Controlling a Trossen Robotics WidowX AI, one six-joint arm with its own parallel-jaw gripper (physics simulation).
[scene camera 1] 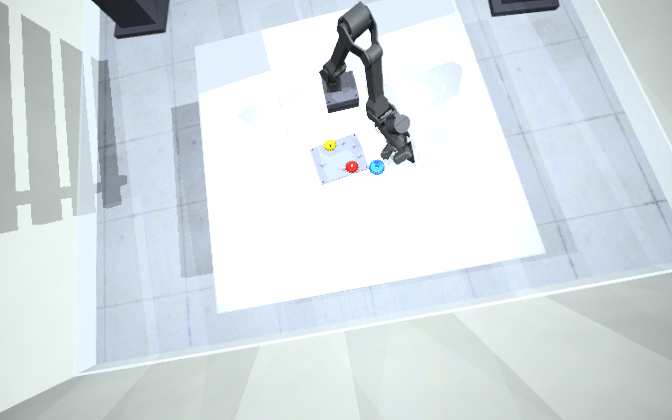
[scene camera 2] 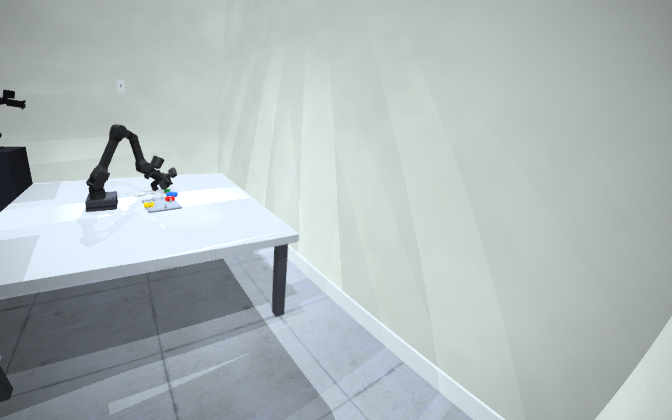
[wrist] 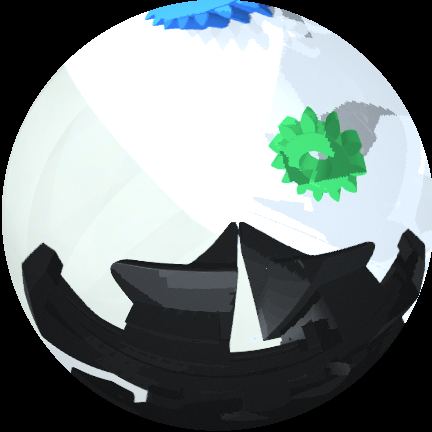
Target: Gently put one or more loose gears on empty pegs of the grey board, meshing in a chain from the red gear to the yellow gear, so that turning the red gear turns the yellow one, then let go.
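Where they show: gripper, fingertip midpoint: [scene camera 1: 413,162] [scene camera 2: 172,183] [wrist: 236,227]; arm's base at its link origin: [scene camera 1: 333,85] [scene camera 2: 97,197].
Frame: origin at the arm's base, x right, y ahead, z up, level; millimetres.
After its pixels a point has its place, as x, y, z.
Note:
My gripper [scene camera 1: 395,156] [scene camera 2: 160,187] @[-305, 368, -17] [wrist: 236,227] @[-305, 368, -17] is shut, its fingertips together with nothing between them, low at the right of the board in scene camera 1. The loose green gear [scene camera 2: 167,190] @[-238, 339, -42] [wrist: 291,144] is apart from the fingertips, up and to the right of them in the wrist view; the arm mostly hides it in scene camera 1. The larger blue gear [scene camera 1: 377,171] @[-162, 389, -39] [scene camera 2: 172,194] @[-137, 372, -39] [wrist: 200,21] lies on the table beside the board's right edge. The grey board [scene camera 1: 332,172] @[26, 376, -48] [scene camera 2: 167,208] @[86, 351, -48] bears the red gear [scene camera 1: 352,170] @[-59, 379, -34] [scene camera 2: 170,199], the yellow gear [scene camera 1: 328,148] @[38, 273, -34] [scene camera 2: 149,205] @[56, 259, -37] and several empty pegs.
The white table [scene camera 1: 350,240] @[-34, 666, -56] [scene camera 2: 200,225] @[327, 506, -56] extends around the board. The arm's dark base [scene camera 1: 342,98] @[-34, 70, 2] [scene camera 2: 102,201] @[43, 32, -7] stands behind the board, and the arm arches over to the board's right side in scene camera 1.

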